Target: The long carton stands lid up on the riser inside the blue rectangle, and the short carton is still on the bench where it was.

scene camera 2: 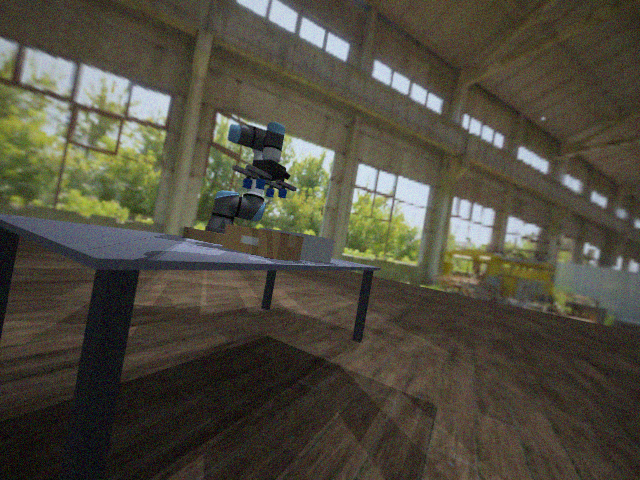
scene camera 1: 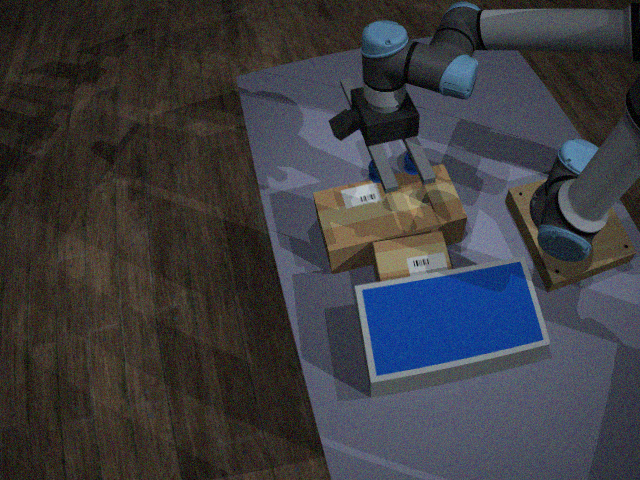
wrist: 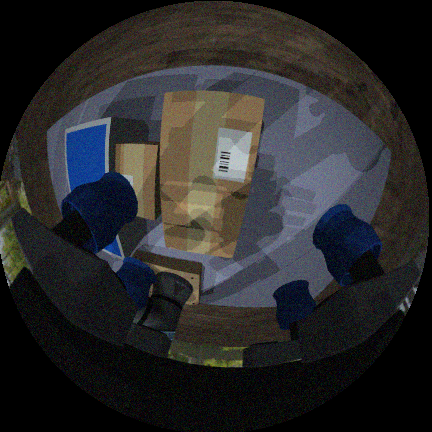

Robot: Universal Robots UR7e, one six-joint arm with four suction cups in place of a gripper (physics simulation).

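Seen in the pictures: end effector, tool point: (scene camera 2: 265, 192) (scene camera 1: 384, 144) (wrist: 221, 260); arm's base, origin of the base link: (scene camera 2: 219, 233) (wrist: 173, 283).
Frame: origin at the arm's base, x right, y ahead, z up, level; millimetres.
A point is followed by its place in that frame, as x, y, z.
Observation:
The long carton (scene camera 1: 356, 227) {162, 464, 50} (scene camera 2: 281, 245) {272, 511, 2} (wrist: 192, 140) {173, 446, 51} lies on the bench, taped lid and white label up. The short carton (scene camera 1: 392, 262) {54, 438, 51} (wrist: 145, 175) {78, 403, 50} lies on the bench between it and the riser; in scene camera 2 it does not show. The riser (scene camera 1: 460, 374) {-210, 421, -1} (scene camera 2: 316, 249) {-23, 551, 5} (wrist: 108, 145) {17, 479, 67} bears the blue rectangle (scene camera 1: 449, 317) {-112, 402, 68} (wrist: 87, 155) {-57, 483, 68}, with no carton on it. My gripper (scene camera 1: 392, 167) (scene camera 2: 265, 187) {217, 368, 205} (wrist: 220, 260) {217, 368, 205} is open, its four blue suction cups hanging above the long carton, apart from it and holding nothing. In scene camera 1 its bars partly hide the cups.
The arm's wooden base plate (scene camera 1: 527, 227) {5, 97, -2} (scene camera 2: 199, 233) {91, -48, -17} (wrist: 197, 280) {104, 41, 2} stands on the bench (scene camera 1: 439, 439) {-304, 511, -52} (scene camera 2: 129, 250) {771, 410, -52} (wrist: 325, 185) {493, 338, -52}, beside the cartons. The arm's forearm (scene camera 1: 553, 29) {71, 126, 526} reaches over the bench's far end. A long bench edge runs near the cartons' ends, with wooden floor beyond.

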